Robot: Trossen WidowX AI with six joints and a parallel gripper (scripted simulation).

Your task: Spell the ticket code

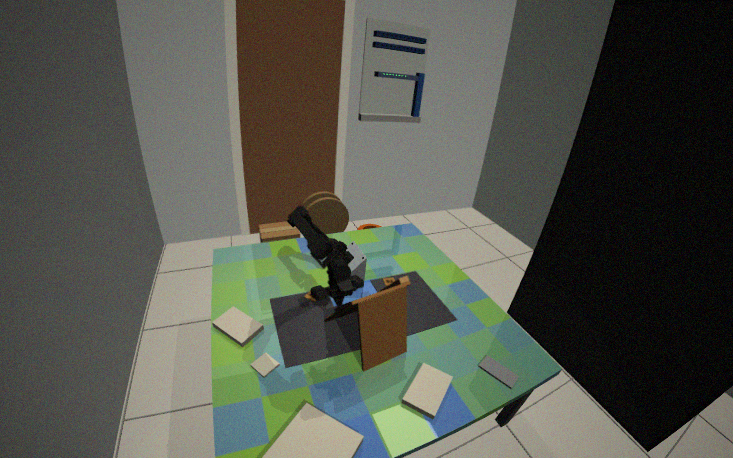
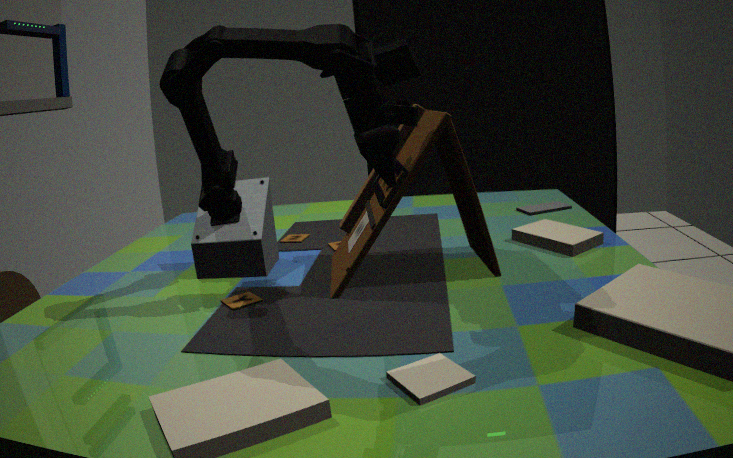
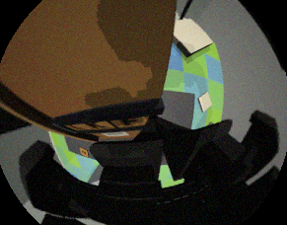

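My gripper tip is now 30 mm to the right of the orange letter tile marked f. From my gripper tip the other things lie so: dark mat 130 mm behind, 170 mm to the left, 180 mm below; orange letter tile marked l 10 mm behind, 150 mm to the left; white ticket 60 mm behind, 100 mm to the left, 90 mm below.
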